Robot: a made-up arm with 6 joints.
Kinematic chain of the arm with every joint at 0, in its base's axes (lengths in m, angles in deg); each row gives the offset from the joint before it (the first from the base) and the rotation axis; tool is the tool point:
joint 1: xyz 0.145 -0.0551 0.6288 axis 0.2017 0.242 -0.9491
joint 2: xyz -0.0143 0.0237 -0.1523 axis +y
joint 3: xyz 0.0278 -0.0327 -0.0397 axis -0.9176 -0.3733 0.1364
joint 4: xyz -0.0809 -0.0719 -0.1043 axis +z
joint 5: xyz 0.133 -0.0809 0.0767 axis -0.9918 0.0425 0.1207
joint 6: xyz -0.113 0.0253 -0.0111 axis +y
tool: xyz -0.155 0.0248 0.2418
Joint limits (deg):
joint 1: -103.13..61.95
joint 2: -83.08..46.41
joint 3: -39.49..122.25
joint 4: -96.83..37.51
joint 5: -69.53..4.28
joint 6: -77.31..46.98
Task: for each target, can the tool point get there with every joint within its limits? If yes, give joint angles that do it. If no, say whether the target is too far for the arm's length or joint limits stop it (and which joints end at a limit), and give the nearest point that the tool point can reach.
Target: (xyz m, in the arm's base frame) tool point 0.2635 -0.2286 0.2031
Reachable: yes | joints -53.18 -62.70 29.67 -9.85 -15.51 -46.72
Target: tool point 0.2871 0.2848 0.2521
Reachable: no: joint limits stop it (at a limit: joint 1, joint 2, joint 3) | nearest point 0.2239 0.2336 0.3056 | short by 0.097 m
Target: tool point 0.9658 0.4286 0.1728
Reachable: no: too far | nearest point 0.5294 0.1453 0.3611 | short by 0.553 m
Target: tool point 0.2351 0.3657 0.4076
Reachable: no: joint limits stop it (at a limit: joint 1, joint 2, joint 3, joint 6) | nearest point 0.2028 0.3134 0.4188 | short by 0.062 m
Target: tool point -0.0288 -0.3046 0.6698
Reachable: yes | joints -26.11 -1.14 48.63 2.18 -55.13 -1.72
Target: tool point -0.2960 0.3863 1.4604
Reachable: no: too far | nearest point -0.0455 0.1271 0.8314 | short by 0.725 m
